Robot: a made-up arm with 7 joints. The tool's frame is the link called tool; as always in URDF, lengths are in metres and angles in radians. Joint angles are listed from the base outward.
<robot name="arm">
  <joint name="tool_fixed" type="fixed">
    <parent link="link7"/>
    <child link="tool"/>
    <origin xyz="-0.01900 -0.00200 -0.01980" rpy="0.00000 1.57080 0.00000"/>
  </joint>
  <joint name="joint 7" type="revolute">
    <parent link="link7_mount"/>
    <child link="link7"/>
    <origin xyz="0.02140 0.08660 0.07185" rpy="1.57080 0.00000 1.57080"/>
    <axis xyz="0 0 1"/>
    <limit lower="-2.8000" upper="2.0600"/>
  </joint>
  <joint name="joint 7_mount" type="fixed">
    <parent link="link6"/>
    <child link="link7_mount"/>
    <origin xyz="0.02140 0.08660 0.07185"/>
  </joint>
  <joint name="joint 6" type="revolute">
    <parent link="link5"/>
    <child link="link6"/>
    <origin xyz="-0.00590 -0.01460 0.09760" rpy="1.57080 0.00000 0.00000"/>
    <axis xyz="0 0 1"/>
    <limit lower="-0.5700" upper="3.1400"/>
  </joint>
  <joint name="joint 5" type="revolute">
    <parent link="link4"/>
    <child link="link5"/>
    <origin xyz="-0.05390 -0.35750 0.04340" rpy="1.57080 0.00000 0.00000"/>
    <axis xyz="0 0 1"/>
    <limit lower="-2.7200" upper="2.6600"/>
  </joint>
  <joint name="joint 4" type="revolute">
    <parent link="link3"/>
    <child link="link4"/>
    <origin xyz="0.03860 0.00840 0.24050" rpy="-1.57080 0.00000 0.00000"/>
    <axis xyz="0 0 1"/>
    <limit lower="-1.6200" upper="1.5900"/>
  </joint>
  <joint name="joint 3" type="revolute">
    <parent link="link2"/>
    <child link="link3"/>
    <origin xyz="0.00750 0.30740 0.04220" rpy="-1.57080 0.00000 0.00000"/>
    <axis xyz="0 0 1"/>
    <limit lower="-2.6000" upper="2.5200"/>
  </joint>
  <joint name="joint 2" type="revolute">
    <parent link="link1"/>
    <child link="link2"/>
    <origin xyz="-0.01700 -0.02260 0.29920" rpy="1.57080 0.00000 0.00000"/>
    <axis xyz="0 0 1"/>
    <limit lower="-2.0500" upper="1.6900"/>
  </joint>
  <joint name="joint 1" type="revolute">
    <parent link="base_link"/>
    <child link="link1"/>
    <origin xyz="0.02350 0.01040 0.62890"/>
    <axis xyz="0 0 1"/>
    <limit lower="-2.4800" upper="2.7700"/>
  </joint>
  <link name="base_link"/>
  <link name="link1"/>
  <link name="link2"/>
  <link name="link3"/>
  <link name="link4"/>
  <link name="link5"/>
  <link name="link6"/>
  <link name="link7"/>
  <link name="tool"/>
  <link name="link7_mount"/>
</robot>
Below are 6 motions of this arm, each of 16 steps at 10 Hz.
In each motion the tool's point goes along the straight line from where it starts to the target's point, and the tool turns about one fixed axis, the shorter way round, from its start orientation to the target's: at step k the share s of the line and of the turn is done. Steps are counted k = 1, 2, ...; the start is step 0. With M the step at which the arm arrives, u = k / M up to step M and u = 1 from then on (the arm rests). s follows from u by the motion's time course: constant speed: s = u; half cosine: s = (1 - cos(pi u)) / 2; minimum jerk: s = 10 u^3 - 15 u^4 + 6 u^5.
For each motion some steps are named. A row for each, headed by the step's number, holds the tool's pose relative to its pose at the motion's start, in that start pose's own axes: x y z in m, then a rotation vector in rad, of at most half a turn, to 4 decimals.
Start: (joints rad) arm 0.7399 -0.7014 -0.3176 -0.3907 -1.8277 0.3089 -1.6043
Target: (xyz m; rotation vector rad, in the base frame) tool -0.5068 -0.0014 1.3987 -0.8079 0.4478 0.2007
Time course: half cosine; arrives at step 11
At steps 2, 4, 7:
2: 0.0111 -0.0603 -0.0482 -0.0912 -0.0705 -0.1129
4: 0.0409 -0.2219 -0.1775 -0.3360 -0.2597 -0.4159
7: 0.0991 -0.5373 -0.4298 -0.8136 -0.6289 -1.0069

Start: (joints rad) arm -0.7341 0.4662 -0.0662 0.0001 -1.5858 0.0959 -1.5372
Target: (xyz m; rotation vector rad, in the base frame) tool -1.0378 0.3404 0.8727 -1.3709 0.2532 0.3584
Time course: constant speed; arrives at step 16
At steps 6, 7, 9, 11, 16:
6: -0.1681 -0.3007 -0.2689 -0.8224 0.1946 -0.2548
7: -0.1961 -0.3508 -0.3137 -0.9594 0.2270 -0.2972
9: -0.2522 -0.4510 -0.4033 -1.2335 0.2918 -0.3821
11: -0.3082 -0.5512 -0.4929 -1.5076 0.3567 -0.4670
16: -0.4483 -0.8017 -0.7170 -2.1929 0.5188 -0.6793

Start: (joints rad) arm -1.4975 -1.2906 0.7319 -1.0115 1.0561 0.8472 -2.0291
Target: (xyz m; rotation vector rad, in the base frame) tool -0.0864 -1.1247 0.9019 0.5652 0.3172 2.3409
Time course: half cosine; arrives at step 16
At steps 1, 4, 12, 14, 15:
1: 0.0024 -0.0051 -0.0030 -0.0044 -0.0089 0.0108
4: 0.0363 -0.0773 -0.0450 -0.0676 -0.1360 0.1653
12: 0.2117 -0.4504 -0.2625 -0.3941 -0.7929 0.9635
14: 0.2386 -0.5075 -0.2959 -0.4442 -0.8936 1.0859
15: 0.2456 -0.5226 -0.3046 -0.4573 -0.9200 1.1180

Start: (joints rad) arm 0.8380 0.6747 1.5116 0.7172 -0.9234 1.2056 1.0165
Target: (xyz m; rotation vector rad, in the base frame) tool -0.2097 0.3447 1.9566 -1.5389 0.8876 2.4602
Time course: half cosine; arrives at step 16
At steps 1, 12, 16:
1: -0.0023 0.0077 -0.0038 0.0186 -0.0080 -0.0120
12: -0.2079 0.6804 -0.3380 1.6556 -0.7068 -1.0637
16: -0.2435 0.7971 -0.3960 1.9396 -0.8280 -1.2462

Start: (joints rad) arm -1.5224 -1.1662 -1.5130 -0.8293 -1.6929 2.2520 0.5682
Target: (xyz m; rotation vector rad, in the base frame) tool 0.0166 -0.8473 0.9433 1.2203 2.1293 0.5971
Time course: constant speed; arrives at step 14
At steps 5, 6, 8, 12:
5: 0.0129 -0.1438 0.0039 -0.1935 -0.2369 -0.0113
6: 0.0155 -0.1725 0.0046 -0.2323 -0.2843 -0.0136
8: 0.0207 -0.2300 0.0062 -0.3097 -0.3791 -0.0181
12: 0.0310 -0.3451 0.0093 -0.4645 -0.5686 -0.0272

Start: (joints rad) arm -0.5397 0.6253 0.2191 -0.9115 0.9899 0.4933 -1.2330
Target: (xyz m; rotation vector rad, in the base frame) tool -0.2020 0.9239 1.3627 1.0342 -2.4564 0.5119
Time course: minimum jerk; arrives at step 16
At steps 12, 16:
12: -0.4122 -0.7189 0.2068 0.2108 0.8073 0.8974
16: -0.4598 -0.8019 0.2307 0.2351 0.9005 1.0010

